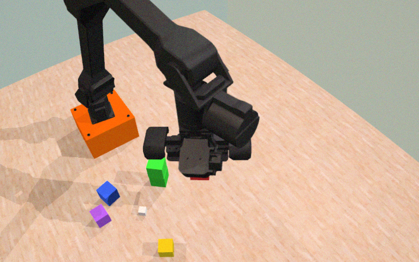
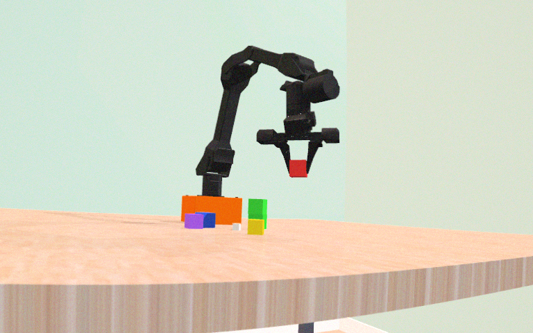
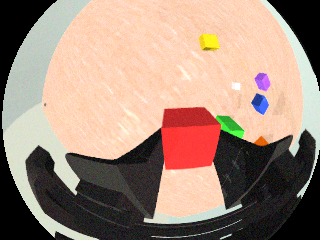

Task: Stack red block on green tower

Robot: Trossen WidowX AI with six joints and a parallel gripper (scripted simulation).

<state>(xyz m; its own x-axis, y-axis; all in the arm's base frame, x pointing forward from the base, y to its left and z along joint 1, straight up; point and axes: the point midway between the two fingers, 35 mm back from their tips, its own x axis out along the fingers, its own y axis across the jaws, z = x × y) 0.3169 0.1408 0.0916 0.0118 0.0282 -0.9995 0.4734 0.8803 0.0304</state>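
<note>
Now: the small white cube 13 cm to the right of my gripper tip, 13 cm below it and 3 cm behind it. The rest, counted from my gripper tip: red block: 1 cm above; then yellow cube: 12 cm to the right, 12 cm below, 7 cm ahead; then blue cube: 19 cm to the right, 12 cm below, 11 cm behind.
</note>
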